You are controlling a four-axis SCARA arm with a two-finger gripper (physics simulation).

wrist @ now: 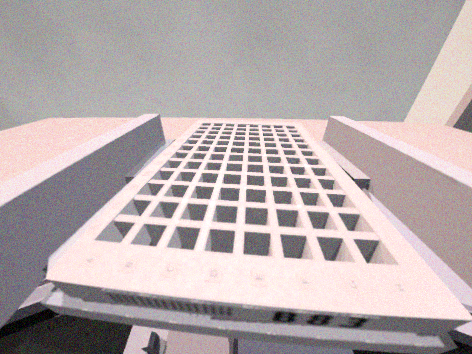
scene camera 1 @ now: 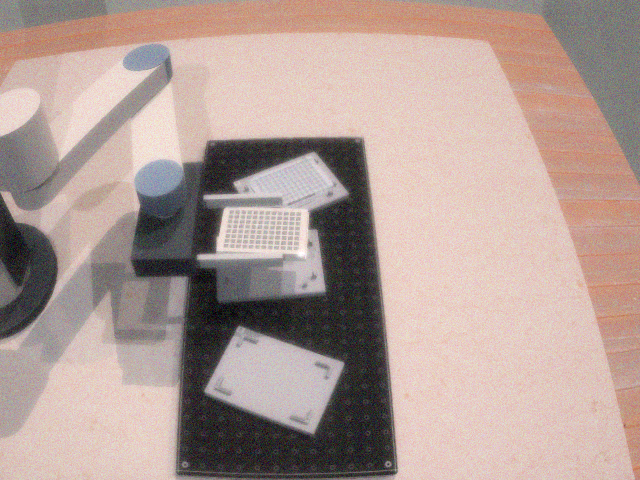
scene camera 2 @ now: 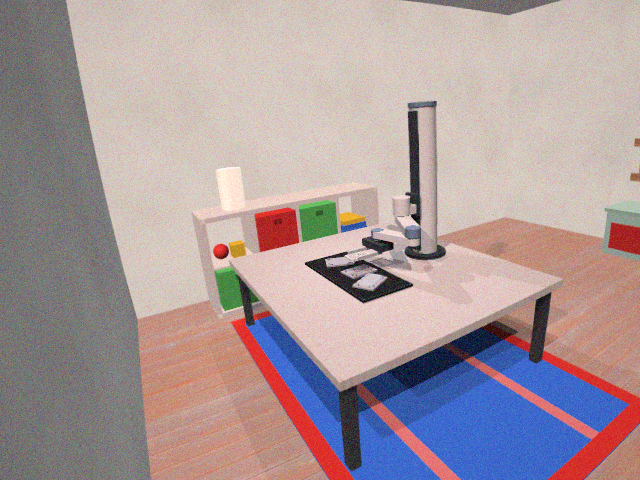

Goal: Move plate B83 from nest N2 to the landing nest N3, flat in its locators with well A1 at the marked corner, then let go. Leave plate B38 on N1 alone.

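Plate B83, cream with a grid of wells, is level between my gripper's two long fingers. My gripper is shut on it and holds it raised. In scene camera 1 it overlaps the upper part of the grey middle nest, with shadow on that nest. A pale plate, in B38's place, sits on the upper nest, partly behind a finger. The lower nest is turned and bears corner locators but no plate. Nest labels and the A1 corner mark are unreadable.
The nests stand on a black perforated board on the pale table. The arm's column rises beside the board. A shelf unit stands behind the table.
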